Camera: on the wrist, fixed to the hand. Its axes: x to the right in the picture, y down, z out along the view.
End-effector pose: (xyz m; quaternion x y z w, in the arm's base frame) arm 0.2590 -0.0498 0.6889 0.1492 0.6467 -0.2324 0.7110
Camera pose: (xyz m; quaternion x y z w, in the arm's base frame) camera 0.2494 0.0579 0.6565 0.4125 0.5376 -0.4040 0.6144
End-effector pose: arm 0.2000 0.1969 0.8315 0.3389 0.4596 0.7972 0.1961
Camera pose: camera 0.1399 0.1224 0.8913 0.3878 0.6912 0.6092 0.0268
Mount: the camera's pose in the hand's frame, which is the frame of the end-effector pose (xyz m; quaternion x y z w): 0.0167 0.0891 -0.0672 0.3380 0.0205 0.0421 0.9400
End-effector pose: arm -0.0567 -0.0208 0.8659 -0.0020 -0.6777 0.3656 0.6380
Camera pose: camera -0.0429 0.0854 0.8305 0.1777 -0.5003 0.5995 0.5989
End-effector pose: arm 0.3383 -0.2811 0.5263 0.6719 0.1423 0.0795 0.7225
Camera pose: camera 0.3399 -0.2047 0.6094 0.8801 0.1472 0.0708 0.4458
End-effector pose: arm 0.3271 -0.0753 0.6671 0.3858 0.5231 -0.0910 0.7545
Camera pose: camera 0.3343 0.0358 0.6857 0.6415 0.4602 -0.2227 0.5719
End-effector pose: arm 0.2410 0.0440 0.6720 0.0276 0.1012 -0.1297 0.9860
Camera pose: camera 0.2672 0.1312 0.6053 0.3661 0.0703 -0.1140 0.9209
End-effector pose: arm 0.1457 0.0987 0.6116 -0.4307 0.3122 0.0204 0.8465
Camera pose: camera 0.0978 0.1009 0.5095 -0.1060 0.3359 -0.0595 0.9340
